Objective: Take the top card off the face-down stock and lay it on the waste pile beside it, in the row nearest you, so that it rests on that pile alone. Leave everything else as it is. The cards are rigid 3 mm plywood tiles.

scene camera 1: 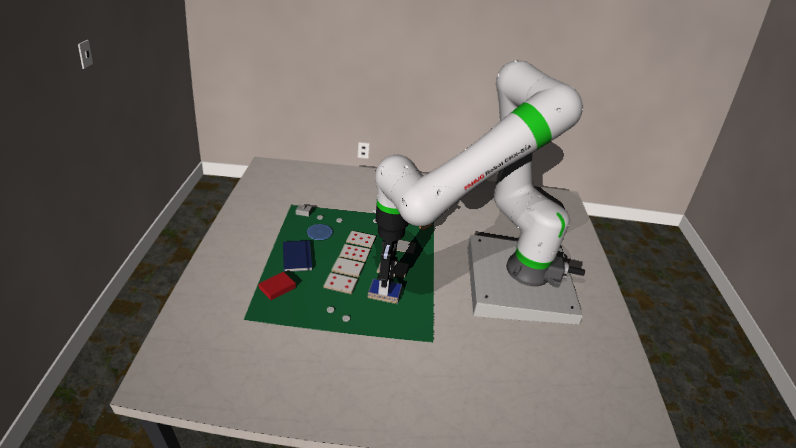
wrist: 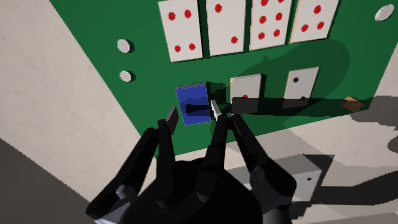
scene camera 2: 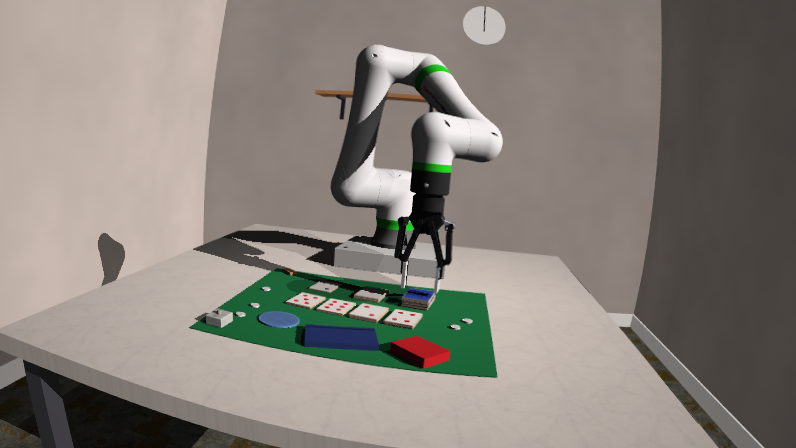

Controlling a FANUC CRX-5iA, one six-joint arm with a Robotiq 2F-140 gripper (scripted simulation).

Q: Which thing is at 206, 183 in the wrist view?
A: My gripper.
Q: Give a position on a red box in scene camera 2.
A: At 423, 353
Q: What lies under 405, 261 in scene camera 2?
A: My gripper.
